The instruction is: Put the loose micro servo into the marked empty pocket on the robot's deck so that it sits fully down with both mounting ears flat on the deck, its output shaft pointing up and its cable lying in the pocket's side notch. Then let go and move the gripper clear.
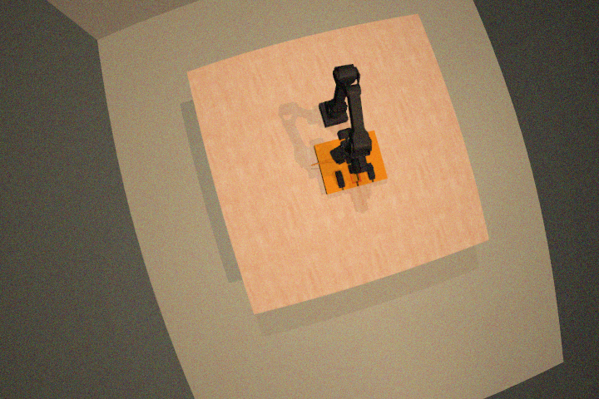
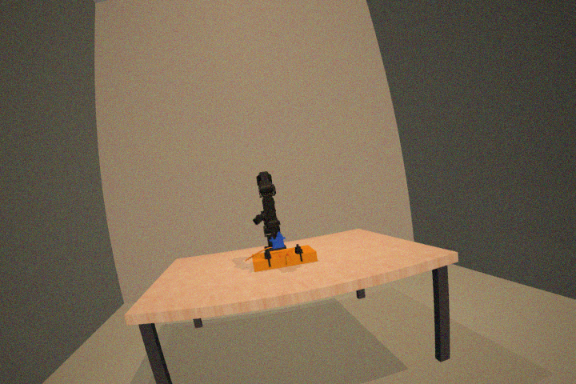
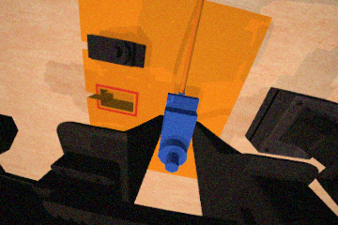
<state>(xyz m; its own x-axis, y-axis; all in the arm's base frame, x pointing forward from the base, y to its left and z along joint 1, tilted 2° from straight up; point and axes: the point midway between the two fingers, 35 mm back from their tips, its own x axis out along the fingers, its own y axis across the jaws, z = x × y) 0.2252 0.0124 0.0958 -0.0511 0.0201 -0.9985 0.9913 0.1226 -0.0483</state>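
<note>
The robot deck is 10 cm below my gripper tip, 2 cm to the left of it and 1 cm behind it.
</note>
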